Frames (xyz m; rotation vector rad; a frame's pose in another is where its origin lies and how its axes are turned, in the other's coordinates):
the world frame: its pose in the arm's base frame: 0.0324 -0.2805 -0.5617 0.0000 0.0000 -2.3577
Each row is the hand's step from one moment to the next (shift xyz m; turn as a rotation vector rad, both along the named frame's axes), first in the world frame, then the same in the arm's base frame.
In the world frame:
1: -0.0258 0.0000 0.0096 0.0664 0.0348 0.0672
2: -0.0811 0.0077 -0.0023 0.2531 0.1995 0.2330
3: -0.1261 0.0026 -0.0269 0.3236 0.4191 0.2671
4: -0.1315 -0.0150 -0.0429 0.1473 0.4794 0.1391
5: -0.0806 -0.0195 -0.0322 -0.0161 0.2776 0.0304
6: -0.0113 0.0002 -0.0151 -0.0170 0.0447 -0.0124
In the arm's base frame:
1: 0.0183 0.0182 0.0096 -0.0225 -0.0715 0.0672
2: 0.0629 0.0518 -0.0023 -0.0384 -0.3200 0.2330
3: 0.0911 0.0872 -0.0269 0.0667 -0.5253 0.2671
4: 0.0825 0.1035 -0.0429 0.2342 -0.4435 0.1391
5: 0.0433 0.0707 -0.0322 0.2074 -0.1852 0.0304
6: 0.0081 0.0078 -0.0151 0.0436 -0.0197 -0.0124

